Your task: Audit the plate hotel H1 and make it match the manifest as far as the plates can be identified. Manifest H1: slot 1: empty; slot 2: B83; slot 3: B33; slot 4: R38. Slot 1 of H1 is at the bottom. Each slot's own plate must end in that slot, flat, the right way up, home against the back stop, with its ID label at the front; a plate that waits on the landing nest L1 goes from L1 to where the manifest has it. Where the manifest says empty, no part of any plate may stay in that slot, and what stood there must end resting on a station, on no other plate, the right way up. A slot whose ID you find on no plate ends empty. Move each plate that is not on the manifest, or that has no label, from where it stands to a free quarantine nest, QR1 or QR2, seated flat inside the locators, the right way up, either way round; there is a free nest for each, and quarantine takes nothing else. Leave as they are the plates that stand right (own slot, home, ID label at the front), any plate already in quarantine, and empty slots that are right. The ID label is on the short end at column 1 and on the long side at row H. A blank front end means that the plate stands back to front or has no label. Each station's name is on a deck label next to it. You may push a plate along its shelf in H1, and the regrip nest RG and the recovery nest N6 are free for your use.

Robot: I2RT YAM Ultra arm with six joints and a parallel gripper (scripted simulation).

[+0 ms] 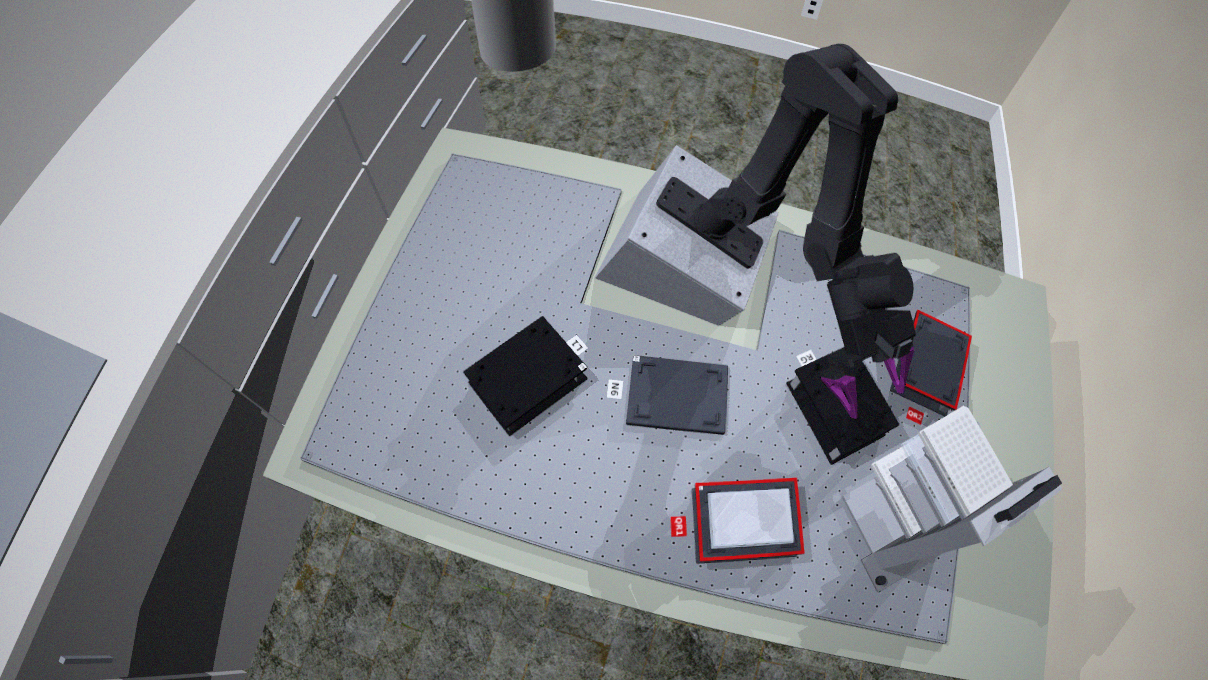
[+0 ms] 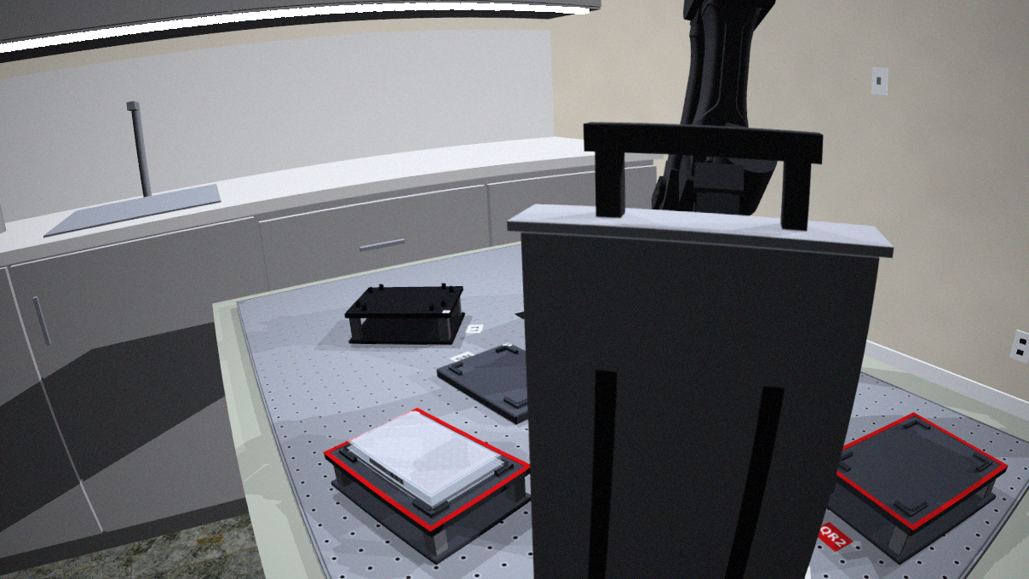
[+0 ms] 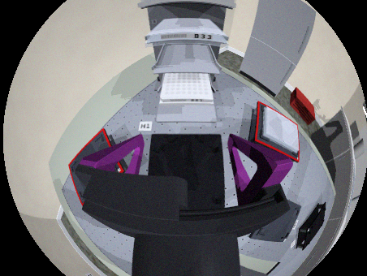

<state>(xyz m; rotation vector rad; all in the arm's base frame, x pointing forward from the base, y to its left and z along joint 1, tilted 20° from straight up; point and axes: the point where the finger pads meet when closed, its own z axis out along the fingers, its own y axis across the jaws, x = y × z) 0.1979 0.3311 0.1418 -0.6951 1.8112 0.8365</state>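
My gripper is now 20 mm past the regrip nest RG, 30 mm to the left of it and 80 mm above it. From my hand the other things lie so: quarantine nest QR2: 180 mm behind, 120 mm to the left, 100 mm below; hotel H1: 150 mm ahead, 170 mm to the left, 20 mm above; plate labelled B33: 90 mm ahead, 110 mm to the left, 70 mm above.
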